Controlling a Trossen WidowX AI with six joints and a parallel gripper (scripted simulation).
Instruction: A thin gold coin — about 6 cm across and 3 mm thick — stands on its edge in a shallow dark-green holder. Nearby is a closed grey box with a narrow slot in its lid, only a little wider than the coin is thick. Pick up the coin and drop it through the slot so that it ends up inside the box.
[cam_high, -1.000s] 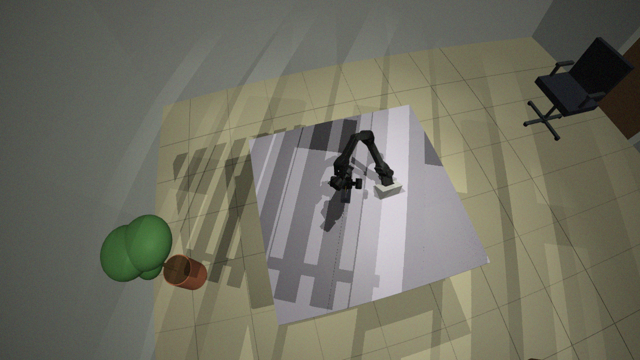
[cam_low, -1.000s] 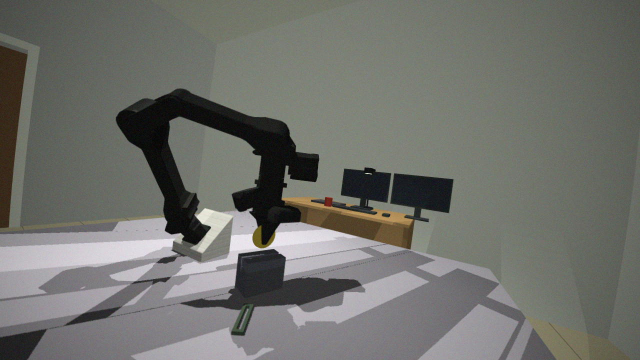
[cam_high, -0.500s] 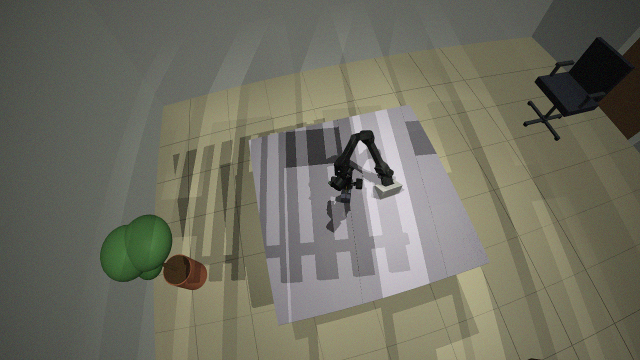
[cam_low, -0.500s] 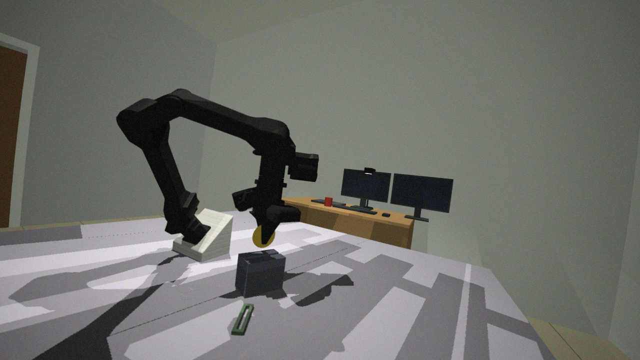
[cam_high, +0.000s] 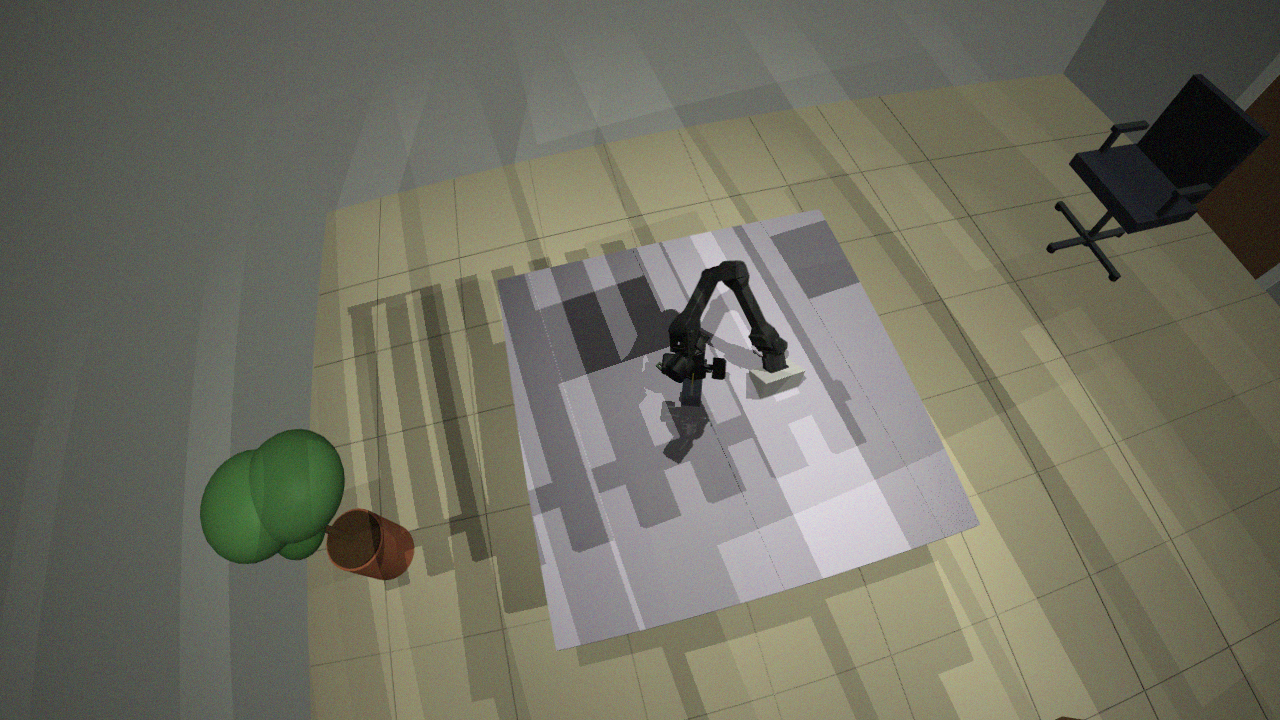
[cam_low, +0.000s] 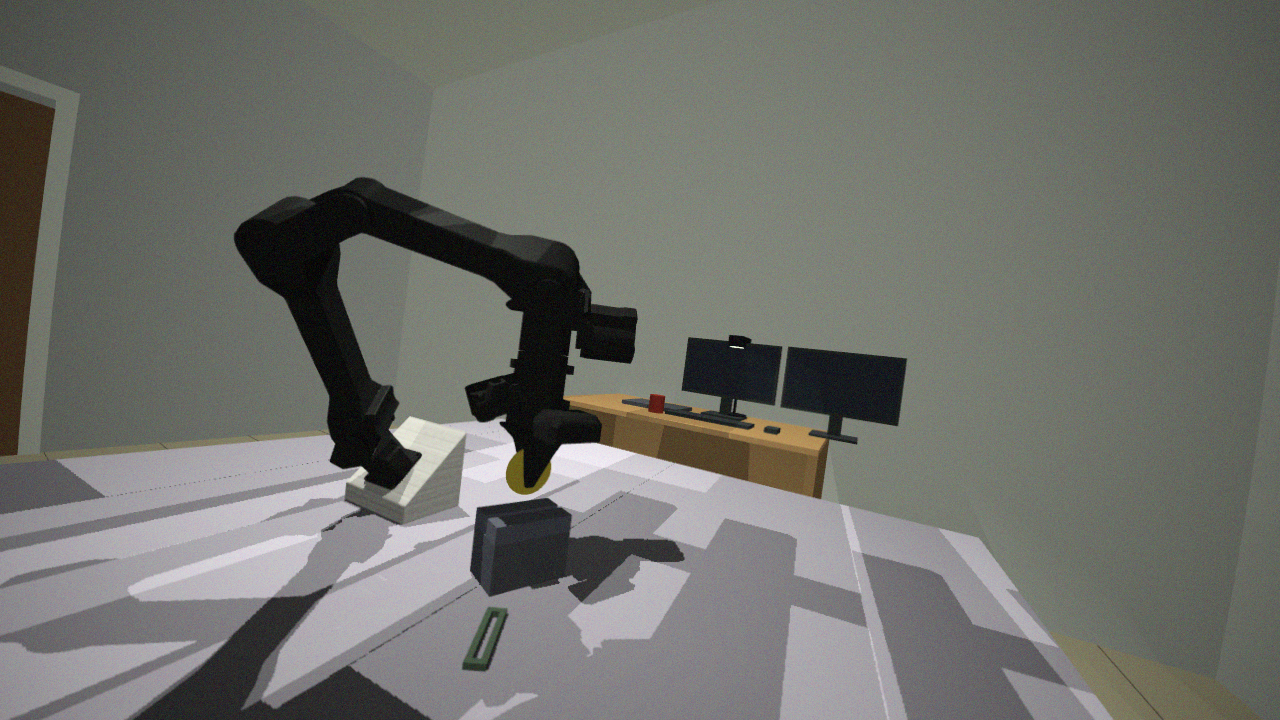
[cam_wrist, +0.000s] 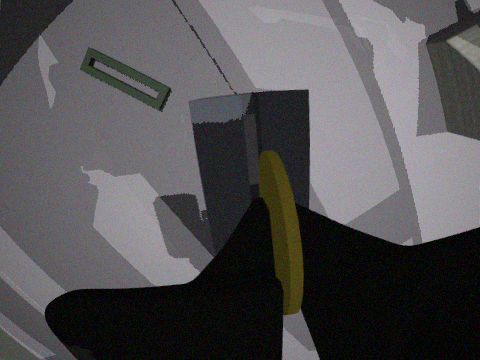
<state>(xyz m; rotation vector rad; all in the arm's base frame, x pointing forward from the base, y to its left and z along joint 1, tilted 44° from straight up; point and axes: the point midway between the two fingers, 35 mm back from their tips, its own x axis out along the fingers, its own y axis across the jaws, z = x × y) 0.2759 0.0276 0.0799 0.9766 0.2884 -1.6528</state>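
The coin is 2 cm above my gripper tip.
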